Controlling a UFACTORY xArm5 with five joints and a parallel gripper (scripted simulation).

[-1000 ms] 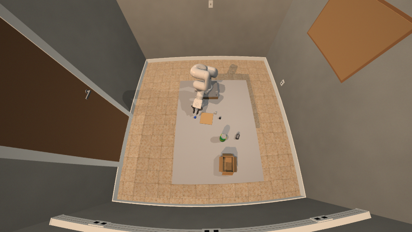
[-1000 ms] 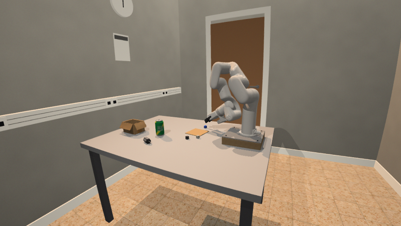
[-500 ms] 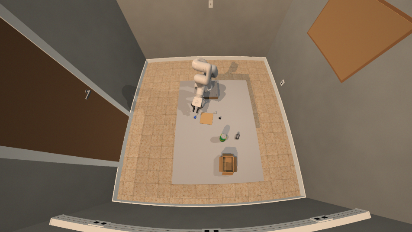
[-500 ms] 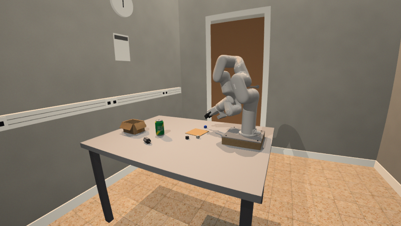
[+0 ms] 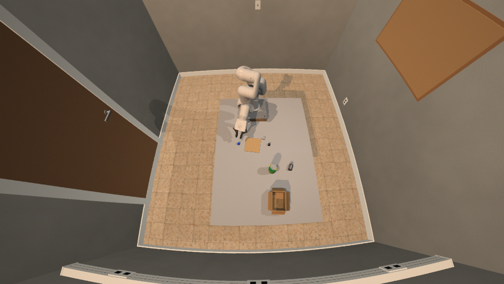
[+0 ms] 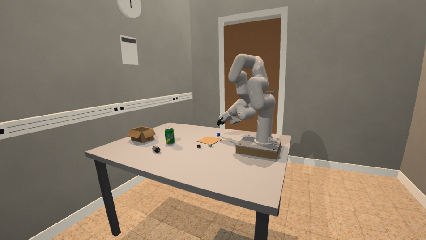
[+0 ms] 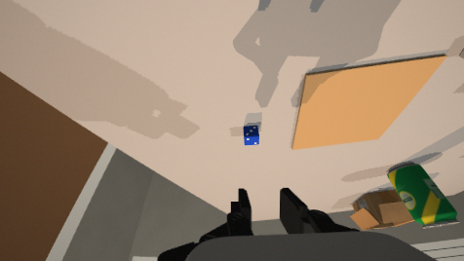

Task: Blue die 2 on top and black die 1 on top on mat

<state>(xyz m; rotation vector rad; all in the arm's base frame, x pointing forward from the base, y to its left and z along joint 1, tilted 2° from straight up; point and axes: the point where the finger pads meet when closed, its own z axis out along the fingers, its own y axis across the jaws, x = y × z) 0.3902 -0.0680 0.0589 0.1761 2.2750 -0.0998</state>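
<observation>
Now: the blue die 11 cm below my hand, 3 cm ahead of it and 1 cm to the right of it. The rest, counted from my hand: white die 22 cm to the left, 11 cm below, 6 cm behind; then mat 13 cm to the left, 11 cm below, 2 cm ahead; then black die 28 cm to the left, 11 cm below, 1 cm behind.
</observation>
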